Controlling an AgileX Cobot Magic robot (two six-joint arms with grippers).
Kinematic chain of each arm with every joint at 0, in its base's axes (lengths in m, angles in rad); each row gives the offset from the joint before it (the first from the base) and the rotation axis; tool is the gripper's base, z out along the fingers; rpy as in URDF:
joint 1: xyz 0 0 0.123 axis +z
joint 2: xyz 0 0 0 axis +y
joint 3: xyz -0.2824 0 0.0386 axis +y
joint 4: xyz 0.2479 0 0.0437 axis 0.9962 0 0.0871
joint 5: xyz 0 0 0 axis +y
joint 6: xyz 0.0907 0 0.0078 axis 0.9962 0 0.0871
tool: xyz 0 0 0 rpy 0 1.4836 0
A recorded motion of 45 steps. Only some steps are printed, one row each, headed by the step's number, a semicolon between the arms.
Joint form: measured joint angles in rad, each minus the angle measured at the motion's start. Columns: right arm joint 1, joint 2, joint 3, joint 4, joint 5, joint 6; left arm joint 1, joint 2, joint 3, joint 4, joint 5, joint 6.
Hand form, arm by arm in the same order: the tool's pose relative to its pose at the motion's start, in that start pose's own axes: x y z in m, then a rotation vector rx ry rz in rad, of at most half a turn. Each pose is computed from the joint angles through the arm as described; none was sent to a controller.
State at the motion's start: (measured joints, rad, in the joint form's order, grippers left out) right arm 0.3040 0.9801 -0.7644 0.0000 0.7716 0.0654; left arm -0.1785 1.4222 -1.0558 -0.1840 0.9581 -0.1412
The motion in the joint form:
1: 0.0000 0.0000 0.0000 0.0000 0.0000 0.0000; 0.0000 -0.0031 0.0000 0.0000 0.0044 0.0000
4: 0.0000 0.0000 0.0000 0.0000 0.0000 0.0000; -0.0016 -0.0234 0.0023 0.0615 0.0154 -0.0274
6: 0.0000 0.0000 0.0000 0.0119 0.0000 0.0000; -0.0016 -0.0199 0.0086 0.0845 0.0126 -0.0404
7: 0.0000 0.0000 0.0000 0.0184 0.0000 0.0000; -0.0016 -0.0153 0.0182 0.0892 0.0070 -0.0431
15: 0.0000 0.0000 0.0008 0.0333 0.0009 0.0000; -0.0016 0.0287 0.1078 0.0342 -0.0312 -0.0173
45: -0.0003 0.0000 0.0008 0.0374 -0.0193 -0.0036; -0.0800 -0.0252 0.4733 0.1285 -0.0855 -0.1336
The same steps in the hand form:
1: 0.0000 0.0000 0.0000 0.0000 0.0000 0.0000; 0.0006 0.0000 -0.0009 0.0001 0.0014 0.0005
4: 0.0000 0.0000 0.0000 0.0000 0.0000 0.0000; 0.0027 0.0038 -0.0067 -0.0468 -0.0126 0.0117
6: 0.0000 0.0008 0.0000 -0.0083 0.0005 0.0085; 0.0032 0.0061 -0.0043 -0.0674 -0.0093 0.0106
7: 0.0001 0.0012 0.0000 -0.0128 0.0008 0.0132; 0.0043 0.0073 -0.0009 -0.0735 -0.0019 0.0091
15: 0.0004 0.0021 0.0001 -0.0231 0.0032 0.0239; 0.0191 0.0120 0.0302 -0.0555 0.0965 -0.0140
45: -0.0014 0.0024 0.0001 -0.0267 -0.0168 0.0237; 0.1124 0.0344 0.0734 -0.1938 0.3353 -0.0184

